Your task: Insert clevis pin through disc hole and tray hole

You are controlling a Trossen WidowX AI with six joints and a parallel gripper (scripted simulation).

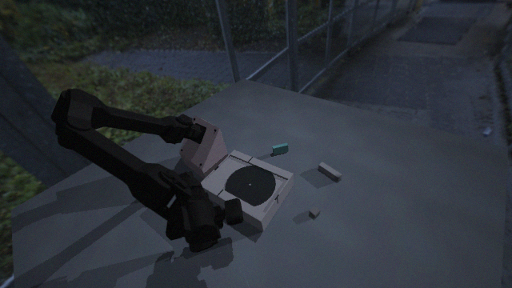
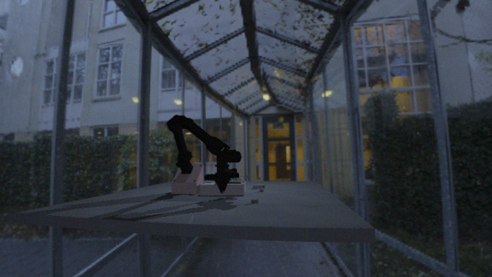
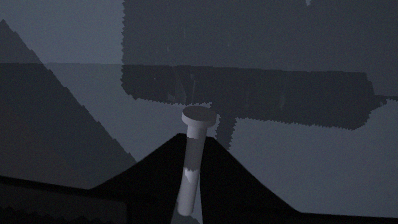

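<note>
Right now the dark aluminium disc is 10 mm behind my gripper tip, 170 mm to the left of it and 30 mm above it. The rest, counted from my gripper tip: teal block (50 mm behind, 390 mm to the left, 10 mm below); steel clevis pin (10 mm behind, 10 mm to the left, 10 mm above); rimmed steel tray (30 mm behind, 170 mm to the left, 20 mm above).
</note>
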